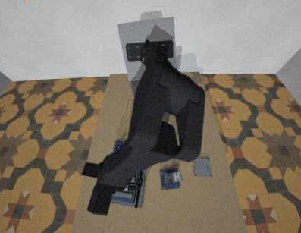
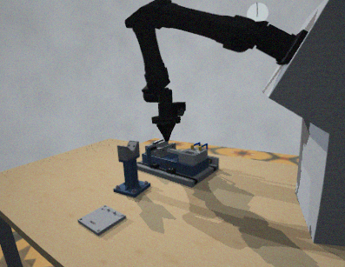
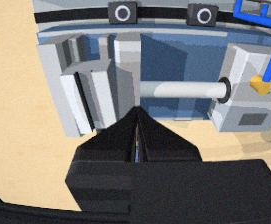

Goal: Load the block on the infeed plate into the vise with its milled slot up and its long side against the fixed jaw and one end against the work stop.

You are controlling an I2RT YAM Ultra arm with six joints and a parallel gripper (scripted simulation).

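Right now the moving jaw is 5 cm below my hand and 1 cm ahead of it. The rest, counted from my hand: air cylinder rod (5 cm below, 5 cm behind, 1 cm to the left); part (4 cm ahead, 2 cm below, 1 cm to the right); work stop (5 cm ahead, 4 cm to the left, 3 cm below).
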